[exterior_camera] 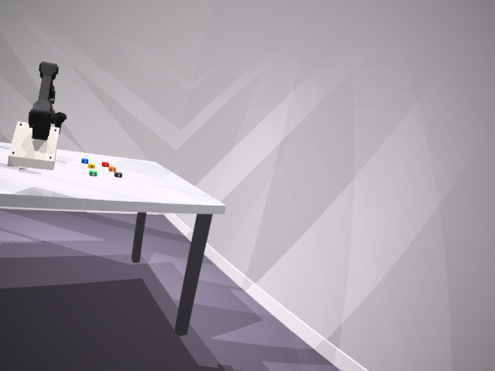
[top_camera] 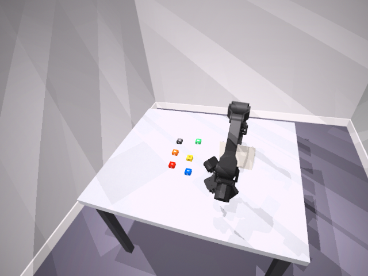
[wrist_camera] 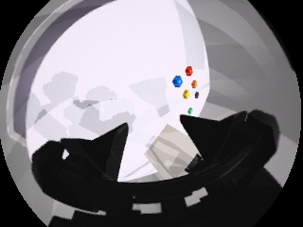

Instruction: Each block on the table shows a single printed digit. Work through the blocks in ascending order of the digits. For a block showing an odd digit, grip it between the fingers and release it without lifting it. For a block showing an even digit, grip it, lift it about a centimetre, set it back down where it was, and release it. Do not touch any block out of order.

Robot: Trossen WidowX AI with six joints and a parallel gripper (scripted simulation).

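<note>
My gripper tip is 32 cm short of the black block, 31 cm to the left of it and 9 cm above it. Also, from my gripper tip: yellow block 21 cm ahead, 18 cm to the right, 9 cm below; then red block 29 cm ahead, 10 cm to the right, 9 cm below; then blue block 18 cm ahead, 8 cm to the right, 9 cm below.
</note>
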